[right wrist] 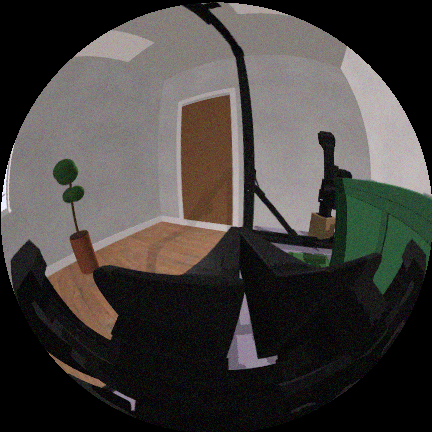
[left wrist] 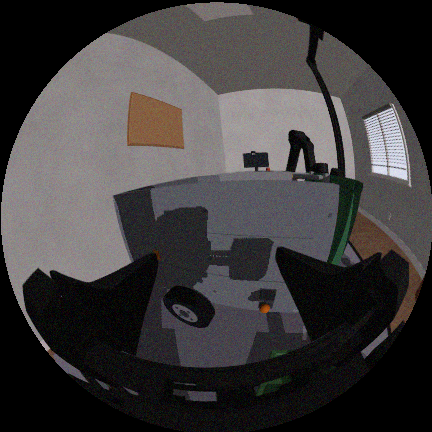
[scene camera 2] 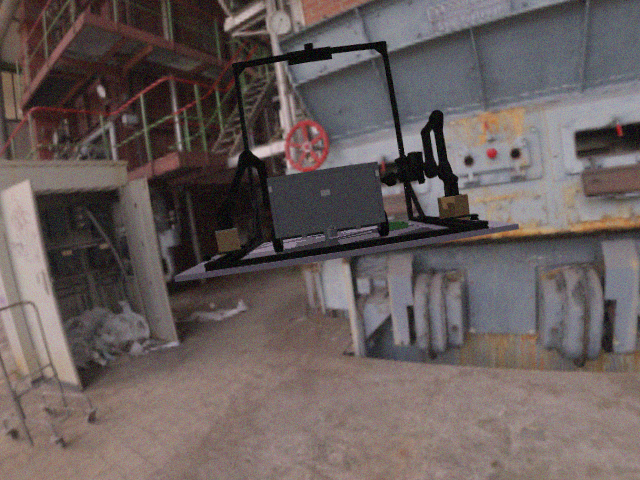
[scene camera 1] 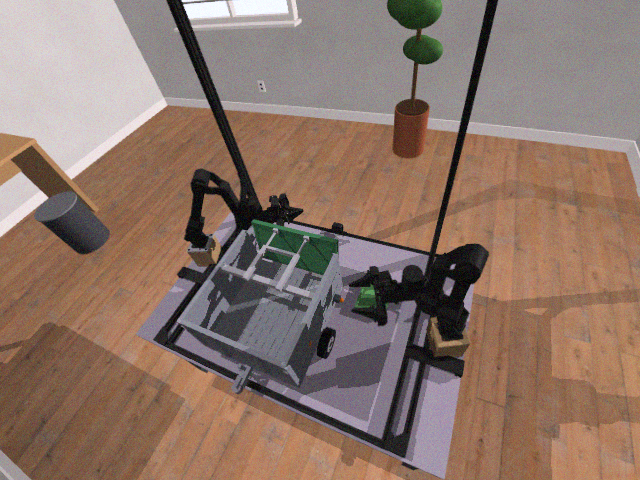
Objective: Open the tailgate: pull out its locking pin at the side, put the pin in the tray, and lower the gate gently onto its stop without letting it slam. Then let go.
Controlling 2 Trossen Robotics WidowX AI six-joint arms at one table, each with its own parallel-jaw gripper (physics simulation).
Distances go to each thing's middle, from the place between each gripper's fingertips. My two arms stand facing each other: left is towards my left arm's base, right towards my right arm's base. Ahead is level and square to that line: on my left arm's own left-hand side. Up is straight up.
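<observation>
My right hand: 90 mm above the grey truck bed (scene camera 1: pixel 270 317), 390 mm short of it, 50 mm to the right of it.
Grey truck bed: 9 cm below my left hand, 10 cm ahead of it, 27 cm to the right of it.
</observation>
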